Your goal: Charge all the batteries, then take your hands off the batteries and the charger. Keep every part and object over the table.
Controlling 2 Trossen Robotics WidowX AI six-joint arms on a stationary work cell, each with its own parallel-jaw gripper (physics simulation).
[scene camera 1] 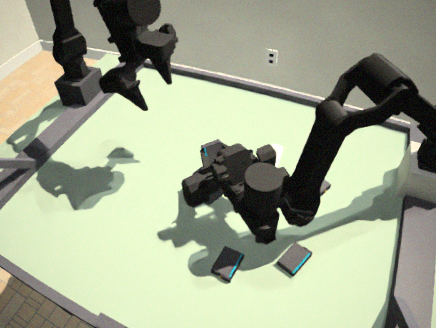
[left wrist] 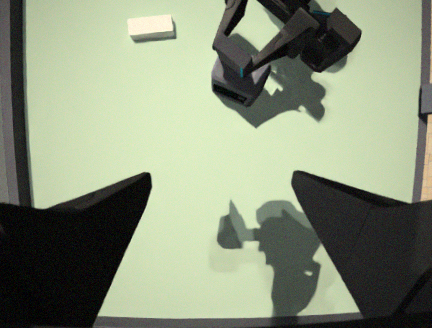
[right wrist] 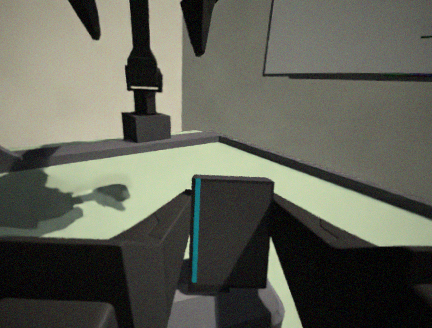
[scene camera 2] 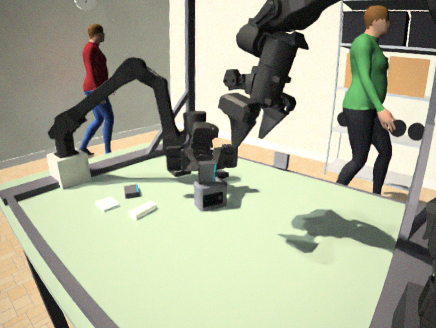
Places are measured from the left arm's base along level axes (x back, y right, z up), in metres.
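Where they show: left gripper, fingertip midpoint: (scene camera 1: 158, 96) (left wrist: 222, 178) (right wrist: 156, 47) (scene camera 2: 247, 142); right gripper, fingertip midpoint: (scene camera 1: 210, 147) (left wrist: 229, 60) (right wrist: 229, 198) (scene camera 2: 207, 168); left arm's base, link origin: (scene camera 1: 77, 74) (right wrist: 145, 114); right arm's base, link origin: (scene camera 1: 432, 162) (scene camera 2: 66, 154).
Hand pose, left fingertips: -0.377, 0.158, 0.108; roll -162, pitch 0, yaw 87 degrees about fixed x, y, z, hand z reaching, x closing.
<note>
Each offset is from my left fingertips to the top centre of the thing, as dx, dy, dz. "spot": to the spot under its first point.
My right gripper (right wrist: 229, 198) (left wrist: 229, 60) is shut on a dark battery @[-0.123, +0.027, -0.071] (scene camera 1: 210, 151) (scene camera 2: 207, 170) (right wrist: 232, 232) with a cyan stripe. The battery stands upright at the top of the grey charger @[-0.123, +0.040, -0.130] (scene camera 2: 210, 195) (left wrist: 239, 82); how deep it sits in the slot cannot be told. The arm hides the charger in scene camera 1. Two more batteries, one dark @[-0.214, +0.201, -0.180] (scene camera 1: 228, 264) and one greyer @[-0.330, +0.150, -0.180] (scene camera 1: 295, 259), lie flat at the front in scene camera 1. Another battery @[-0.335, -0.044, -0.180] (scene camera 2: 132, 191) lies at the left in scene camera 2. My left gripper (scene camera 1: 158, 96) (left wrist: 222, 178) is open and empty, high above the table.
A white block @[-0.227, -0.093, -0.180] (scene camera 2: 143, 210) (left wrist: 151, 27) and a flat white piece @[-0.329, -0.131, -0.186] (scene camera 2: 107, 203) lie left of the charger in scene camera 2. A raised dark rim @[spot: -0.183, -0.338, -0.175] (scene camera 1: 280, 91) borders the green table. Two people stand beyond the table in scene camera 2.
</note>
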